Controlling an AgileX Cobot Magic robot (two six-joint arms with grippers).
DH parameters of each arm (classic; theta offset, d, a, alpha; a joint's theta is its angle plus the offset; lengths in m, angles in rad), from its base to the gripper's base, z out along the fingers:
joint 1: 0 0.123 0 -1.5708
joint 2: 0.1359 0 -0.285 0
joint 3: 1.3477 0 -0.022 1.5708
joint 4: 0 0.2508 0 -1.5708
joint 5: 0 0 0.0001 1.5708
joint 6: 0 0.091 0 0
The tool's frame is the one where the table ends.
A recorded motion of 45 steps. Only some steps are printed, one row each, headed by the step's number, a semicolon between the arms.
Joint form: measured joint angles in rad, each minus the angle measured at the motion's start. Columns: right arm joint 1, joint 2, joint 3, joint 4, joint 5, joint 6; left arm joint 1, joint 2, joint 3, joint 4, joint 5, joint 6.
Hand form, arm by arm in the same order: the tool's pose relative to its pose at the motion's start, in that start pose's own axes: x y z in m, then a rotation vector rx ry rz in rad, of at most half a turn. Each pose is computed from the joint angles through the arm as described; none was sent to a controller.
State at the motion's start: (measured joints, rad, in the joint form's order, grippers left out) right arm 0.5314 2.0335 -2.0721 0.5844 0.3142 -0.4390; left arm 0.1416 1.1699 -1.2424 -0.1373 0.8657 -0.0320
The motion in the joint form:
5: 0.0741 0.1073 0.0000 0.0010 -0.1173 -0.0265; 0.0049 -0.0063 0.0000 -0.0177 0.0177 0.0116
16: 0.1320 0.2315 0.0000 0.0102 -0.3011 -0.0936; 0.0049 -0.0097 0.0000 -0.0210 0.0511 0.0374
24: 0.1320 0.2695 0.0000 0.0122 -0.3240 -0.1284; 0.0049 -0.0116 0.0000 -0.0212 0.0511 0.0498
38: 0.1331 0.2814 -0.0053 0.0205 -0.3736 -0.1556; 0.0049 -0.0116 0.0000 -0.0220 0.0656 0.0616
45: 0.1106 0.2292 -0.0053 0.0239 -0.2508 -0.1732; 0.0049 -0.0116 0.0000 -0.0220 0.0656 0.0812
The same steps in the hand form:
5: 0.0448 0.0217 0.0384 -0.0092 0.0099 -0.0210; 0.0015 -0.0003 -0.0024 0.0102 0.0110 -0.0022
16: 0.0959 0.0344 0.0742 0.0310 -0.0237 -0.0793; 0.0045 -0.0006 -0.0037 0.0131 0.0410 0.0221
24: 0.1139 0.0303 0.0833 0.0458 -0.0053 -0.1116; 0.0046 -0.0007 -0.0044 0.0137 0.0390 0.0346
38: 0.1144 0.0282 0.0858 0.0704 -0.0410 -0.1315; 0.0059 -0.0007 -0.0045 0.0146 0.0534 0.0460
45: 0.0954 0.0253 0.0730 0.0264 0.0113 -0.1420; 0.0059 -0.0007 -0.0045 0.0151 0.0533 0.0656

